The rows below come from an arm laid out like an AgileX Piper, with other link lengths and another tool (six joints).
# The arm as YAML. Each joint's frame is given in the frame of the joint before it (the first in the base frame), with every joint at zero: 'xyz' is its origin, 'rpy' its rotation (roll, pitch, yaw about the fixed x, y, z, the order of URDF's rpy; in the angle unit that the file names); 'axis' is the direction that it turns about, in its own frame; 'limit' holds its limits. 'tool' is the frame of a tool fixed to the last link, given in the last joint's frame.
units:
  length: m
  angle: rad
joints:
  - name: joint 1
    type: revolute
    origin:
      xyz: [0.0, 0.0, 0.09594]
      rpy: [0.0, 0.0, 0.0]
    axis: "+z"
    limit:
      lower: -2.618
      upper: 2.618
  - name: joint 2
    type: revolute
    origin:
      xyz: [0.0, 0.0, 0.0]
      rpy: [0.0, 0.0, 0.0]
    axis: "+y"
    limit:
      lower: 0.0
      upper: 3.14
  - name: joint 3
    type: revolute
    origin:
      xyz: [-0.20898, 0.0, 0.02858]
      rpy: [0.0, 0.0, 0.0]
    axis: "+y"
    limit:
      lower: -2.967
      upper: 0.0
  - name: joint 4
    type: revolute
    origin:
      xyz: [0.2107, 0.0, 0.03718]
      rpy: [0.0, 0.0, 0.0]
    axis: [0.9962, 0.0, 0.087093]
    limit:
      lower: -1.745
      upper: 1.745
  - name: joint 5
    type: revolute
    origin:
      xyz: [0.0, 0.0, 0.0]
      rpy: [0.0, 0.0, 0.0]
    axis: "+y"
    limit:
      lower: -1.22
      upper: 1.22
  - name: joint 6
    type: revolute
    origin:
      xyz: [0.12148, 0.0, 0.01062]
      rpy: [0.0, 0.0, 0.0]
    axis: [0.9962, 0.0, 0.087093]
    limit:
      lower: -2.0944
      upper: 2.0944
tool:
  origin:
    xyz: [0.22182, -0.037, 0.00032]
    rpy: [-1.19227, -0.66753, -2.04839]
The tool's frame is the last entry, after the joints.
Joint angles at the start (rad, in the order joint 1, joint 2, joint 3, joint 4, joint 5, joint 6):
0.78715 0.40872 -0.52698 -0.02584 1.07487 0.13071
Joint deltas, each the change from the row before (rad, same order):
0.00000 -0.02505 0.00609 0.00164 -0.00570 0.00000
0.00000 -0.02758 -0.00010 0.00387 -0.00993 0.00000
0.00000 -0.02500 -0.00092 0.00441 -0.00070 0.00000
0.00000 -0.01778 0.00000 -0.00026 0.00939 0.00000
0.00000 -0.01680 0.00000 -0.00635 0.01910 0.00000
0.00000 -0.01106 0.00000 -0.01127 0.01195 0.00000
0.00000 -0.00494 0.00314 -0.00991 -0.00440 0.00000
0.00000 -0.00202 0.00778 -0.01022 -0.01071 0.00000
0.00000 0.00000 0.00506 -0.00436 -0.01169 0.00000
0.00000 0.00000 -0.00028 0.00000 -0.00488 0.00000
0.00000 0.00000 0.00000 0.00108 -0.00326 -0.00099
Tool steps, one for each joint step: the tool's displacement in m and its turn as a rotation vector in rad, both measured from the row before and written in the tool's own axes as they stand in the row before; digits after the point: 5 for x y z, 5 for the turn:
0.00287 -0.00434 -0.00062 0.01943 0.01330 0.00750
0.00535 -0.00848 -0.00119 0.03014 0.01927 0.01222
0.00333 -0.00584 -0.00183 0.02186 0.01248 0.00972
0.00123 -0.00061 -0.00183 0.00627 0.00516 0.00214
0.00088 0.00333 -0.00224 -0.00413 0.00335 -0.00418
0.00256 0.00325 -0.00105 -0.00479 0.00776 -0.00669
0.00328 0.00062 0.00087 0.00129 0.01080 -0.00427
0.00264 0.00098 0.00198 0.00044 0.01015 -0.00509
0.00174 -0.00084 0.00162 0.00381 0.00687 -0.00120
0.00097 -0.00146 0.00038 0.00400 0.00300 0.00130
0.00035 -0.00111 0.00023 0.00319 0.00112 0.00053

